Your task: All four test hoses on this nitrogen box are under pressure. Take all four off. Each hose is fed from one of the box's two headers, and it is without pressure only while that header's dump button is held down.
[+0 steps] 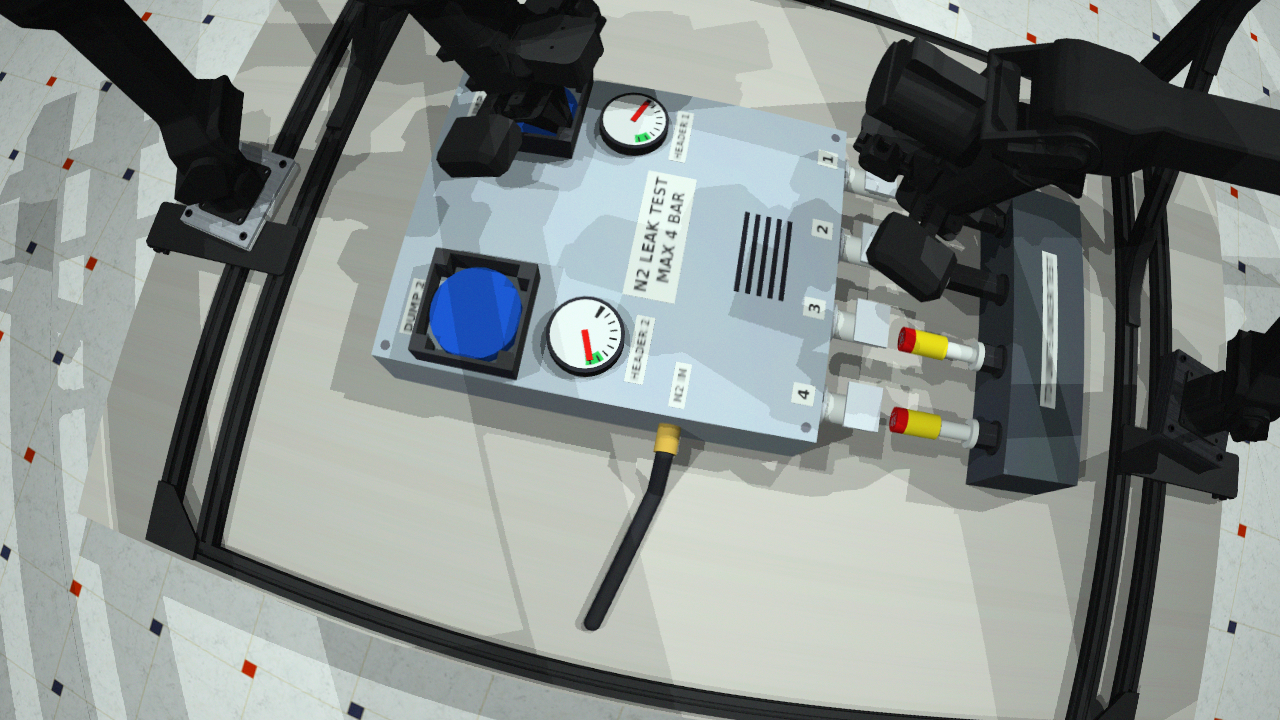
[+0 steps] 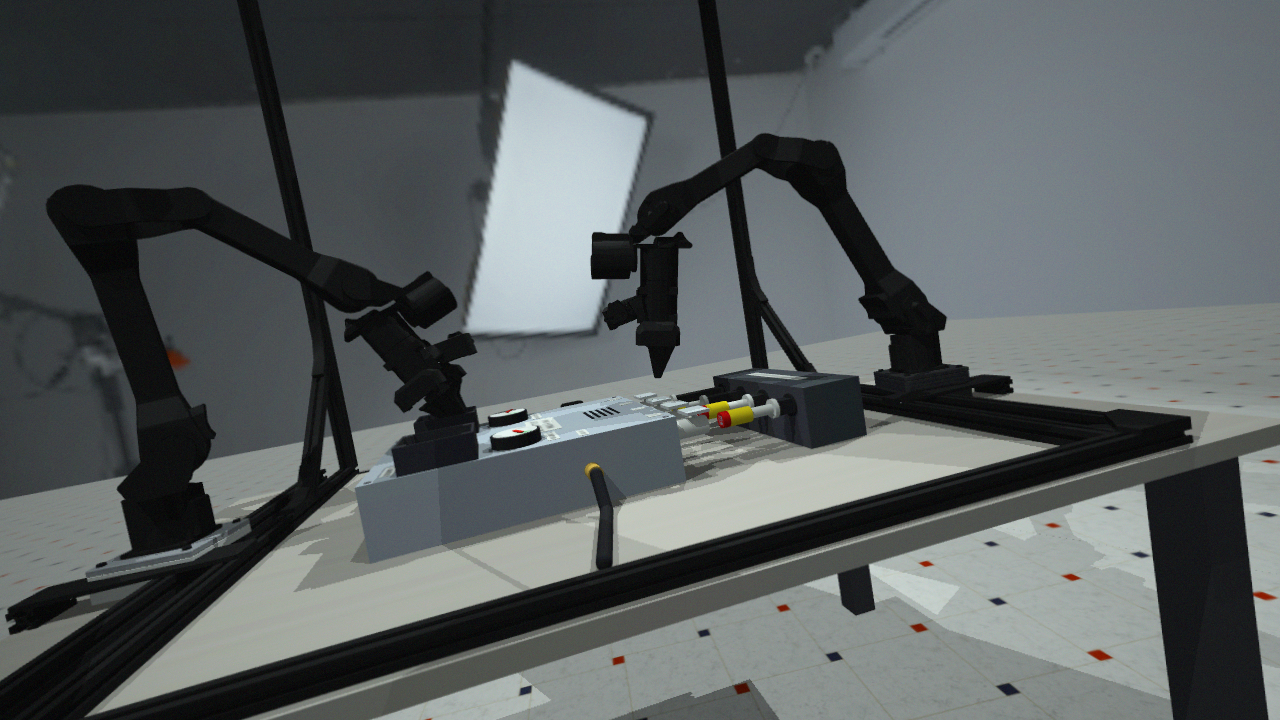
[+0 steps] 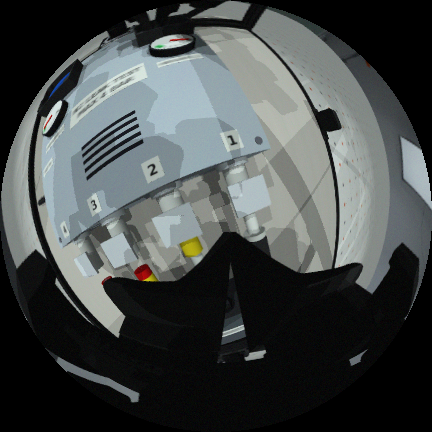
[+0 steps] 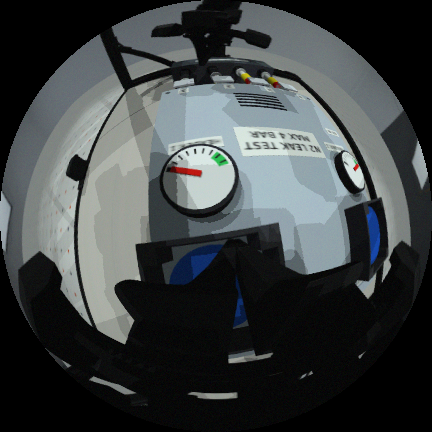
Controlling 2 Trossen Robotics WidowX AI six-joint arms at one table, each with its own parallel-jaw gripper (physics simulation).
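Places are measured from the left arm's base along level axes (x ahead, y left, z up), in centimetres.
Pixels of known places: left gripper, fingertip midpoint: (image 1: 906, 200) (image 2: 657, 377) (image 3: 228, 237) (image 4: 201, 65); right gripper, fingertip midpoint: (image 4: 232, 244); left arm's base, origin of the base link: (image 1: 1201, 408) (image 2: 918, 369) (image 3: 233, 355) (image 4: 217, 55); right arm's base, origin of the base link: (image 1: 234, 189) (image 2: 174, 542) (image 4: 284, 384).
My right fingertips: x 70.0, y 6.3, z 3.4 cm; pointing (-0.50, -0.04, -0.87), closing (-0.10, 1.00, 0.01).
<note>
Ahead of a thing's pixels: the offset from my right fingertips to its top centre. "spot": to the spot under its first point.
The grey nitrogen box (image 1: 723, 343) (image 2: 530, 486) (image 3: 193, 104) (image 4: 282, 181) has ports 1 to 4 on its right side. My right gripper (image 1: 547, 115) (image 2: 447, 415) (image 4: 232, 244) is shut and empty. Its tips rest on the far blue dump button @(dx +3.6, dy -0.9, dz -0.1 cm) (image 4: 193, 264). The gauge @(spot: dx -4.7, dy -2.5, dz +1.2 cm) (image 1: 633, 123) (image 4: 199, 183) beside it points away from its green band. My left gripper (image 1: 900, 187) (image 2: 656, 367) (image 3: 228, 237) is shut and empty, hovering over hose 1 @(spot: dx -29.2, dy -10.0, dz -2.0 cm) (image 3: 254, 225), beside hose 2 @(spot: dx -30.1, dy -3.1, dz -1.7 cm) (image 3: 190, 246). Hoses 3 @(spot: dx -35.1, dy +3.3, dz -1.8 cm) (image 1: 930, 345) and 4 @(spot: dx -36.6, dy +10.0, dz -1.7 cm) (image 1: 922, 423) are plugged in. The near dump button @(dx -0.9, dy +17.6, dz +1.4 cm) (image 1: 473, 313) is untouched.
A dark block @(spot: dx -44.7, dy +9.3, dz -4.8 cm) (image 1: 983, 457) (image 2: 809, 407) at the right takes the far ends of the hoses. A black inlet hose @(spot: dx -18.7, dy +26.5, dz -6.8 cm) (image 1: 637, 529) (image 2: 603, 515) with a yellow fitting runs from the box's front toward the table's black rail @(spot: dx -12.9, dy +42.0, dz -6.8 cm) (image 1: 495, 660).
</note>
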